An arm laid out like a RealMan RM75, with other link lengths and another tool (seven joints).
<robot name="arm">
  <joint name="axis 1" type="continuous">
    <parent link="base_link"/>
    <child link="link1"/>
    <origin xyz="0 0 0.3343"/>
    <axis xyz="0 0 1"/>
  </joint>
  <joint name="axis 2" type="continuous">
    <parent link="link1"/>
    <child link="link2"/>
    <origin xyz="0 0 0"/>
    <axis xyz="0 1 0"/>
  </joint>
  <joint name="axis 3" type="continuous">
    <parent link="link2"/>
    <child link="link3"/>
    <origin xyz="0 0 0.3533"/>
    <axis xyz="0 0 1"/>
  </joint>
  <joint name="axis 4" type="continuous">
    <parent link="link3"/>
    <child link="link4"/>
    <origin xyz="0 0 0"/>
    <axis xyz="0 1 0"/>
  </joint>
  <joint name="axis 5" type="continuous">
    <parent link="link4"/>
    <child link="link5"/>
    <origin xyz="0 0 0.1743"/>
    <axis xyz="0 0 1"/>
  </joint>
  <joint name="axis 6" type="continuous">
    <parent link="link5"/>
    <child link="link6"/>
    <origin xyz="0 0 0"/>
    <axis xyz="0 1 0"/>
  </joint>
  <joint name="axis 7" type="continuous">
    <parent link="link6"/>
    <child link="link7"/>
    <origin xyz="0 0 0.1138"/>
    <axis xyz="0 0 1"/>
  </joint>
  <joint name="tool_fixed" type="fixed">
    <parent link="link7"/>
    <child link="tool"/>
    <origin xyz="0.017 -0.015 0.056" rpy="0.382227 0 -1.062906"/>
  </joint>
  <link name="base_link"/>
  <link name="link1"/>
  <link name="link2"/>
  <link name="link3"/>
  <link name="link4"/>
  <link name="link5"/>
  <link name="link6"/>
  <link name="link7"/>
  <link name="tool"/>
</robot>
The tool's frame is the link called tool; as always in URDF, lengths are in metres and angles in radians. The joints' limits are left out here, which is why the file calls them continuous.
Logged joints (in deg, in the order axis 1, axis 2, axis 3, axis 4, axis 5, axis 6, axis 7), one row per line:
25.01 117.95 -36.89 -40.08 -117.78 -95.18 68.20
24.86 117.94 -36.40 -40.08 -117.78 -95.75 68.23
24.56 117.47 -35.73 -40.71 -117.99 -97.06 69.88
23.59 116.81 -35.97 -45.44 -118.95 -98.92 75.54
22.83 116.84 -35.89 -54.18 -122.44 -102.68 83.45
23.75 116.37 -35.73 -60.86 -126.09 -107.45 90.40
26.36 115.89 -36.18 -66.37 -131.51 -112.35 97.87
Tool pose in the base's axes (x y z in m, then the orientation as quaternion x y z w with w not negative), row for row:
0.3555 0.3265 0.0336 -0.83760 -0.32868 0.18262 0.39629
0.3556 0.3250 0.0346 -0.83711 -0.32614 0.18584 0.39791
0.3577 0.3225 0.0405 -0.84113 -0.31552 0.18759 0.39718
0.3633 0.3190 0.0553 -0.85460 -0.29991 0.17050 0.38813
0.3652 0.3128 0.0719 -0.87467 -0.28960 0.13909 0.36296
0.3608 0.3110 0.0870 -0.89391 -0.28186 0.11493 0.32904
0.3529 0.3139 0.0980 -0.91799 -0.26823 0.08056 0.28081
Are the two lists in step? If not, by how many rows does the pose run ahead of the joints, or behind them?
They are in step.
